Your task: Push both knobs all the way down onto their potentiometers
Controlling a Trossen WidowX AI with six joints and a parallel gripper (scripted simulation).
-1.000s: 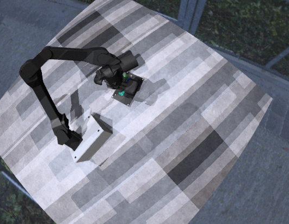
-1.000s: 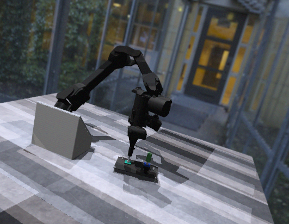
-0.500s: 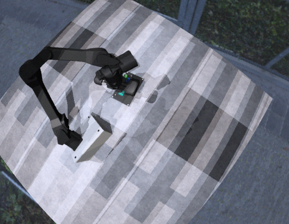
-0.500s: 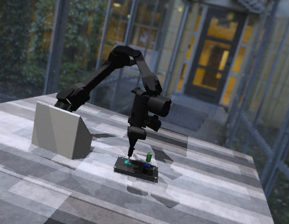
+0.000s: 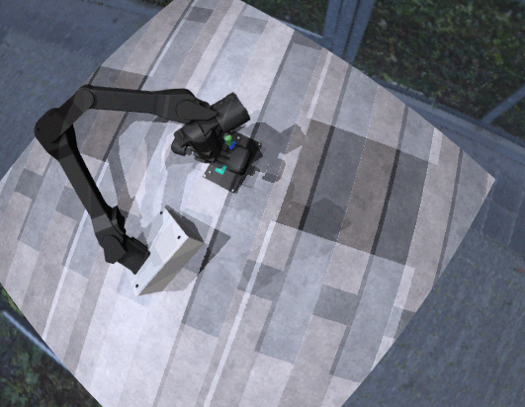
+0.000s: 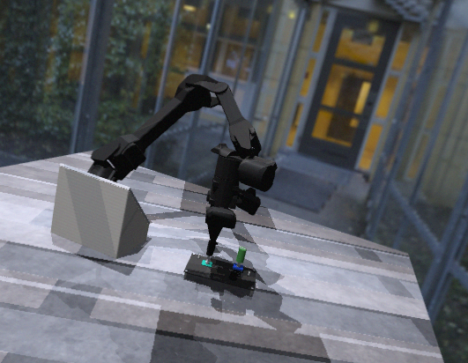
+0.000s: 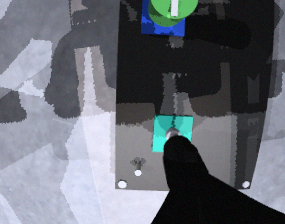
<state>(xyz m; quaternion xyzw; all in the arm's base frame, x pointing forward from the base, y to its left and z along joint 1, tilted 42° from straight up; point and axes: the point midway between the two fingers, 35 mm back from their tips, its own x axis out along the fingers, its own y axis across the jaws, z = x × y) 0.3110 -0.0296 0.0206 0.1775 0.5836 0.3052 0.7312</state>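
The green knob lies 7 cm ahead of my gripper tip, 2 cm to the left of it and 2 cm below it.
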